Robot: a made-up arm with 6 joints. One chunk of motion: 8 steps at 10 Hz.
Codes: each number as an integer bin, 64 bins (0 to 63) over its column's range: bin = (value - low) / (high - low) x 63, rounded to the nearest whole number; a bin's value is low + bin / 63 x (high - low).
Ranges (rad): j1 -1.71..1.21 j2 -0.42..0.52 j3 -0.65..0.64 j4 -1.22..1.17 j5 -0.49..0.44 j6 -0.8..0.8
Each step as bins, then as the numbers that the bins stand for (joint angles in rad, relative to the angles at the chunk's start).
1 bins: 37 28 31 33 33 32
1 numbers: 0.0049 -0.0022 -0.0152 0.0319 -0.0029 0.0127
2 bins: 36 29 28 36 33 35
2 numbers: -0.0414 0.0127 -0.0767 0.1457 -0.0029 0.0889
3 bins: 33 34 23 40 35 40
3 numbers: -0.1805 0.0873 -0.1790 0.2975 0.0267 0.2159
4 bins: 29 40 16 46 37 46
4 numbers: -0.3659 0.1768 -0.3224 0.5251 0.0562 0.3683
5 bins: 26 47 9 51 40 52
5 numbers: -0.5049 0.2813 -0.4657 0.7148 0.1005 0.5206
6 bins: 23 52 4 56 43 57
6 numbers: -0.6440 0.3559 -0.5681 0.9044 0.1448 0.6476
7 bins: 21 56 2 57 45 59
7 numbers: -0.7367 0.4156 -0.6090 0.9424 0.1743 0.6984
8 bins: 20 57 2 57 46 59
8 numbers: -0.7830 0.4305 -0.6090 0.9424 0.1890 0.6984
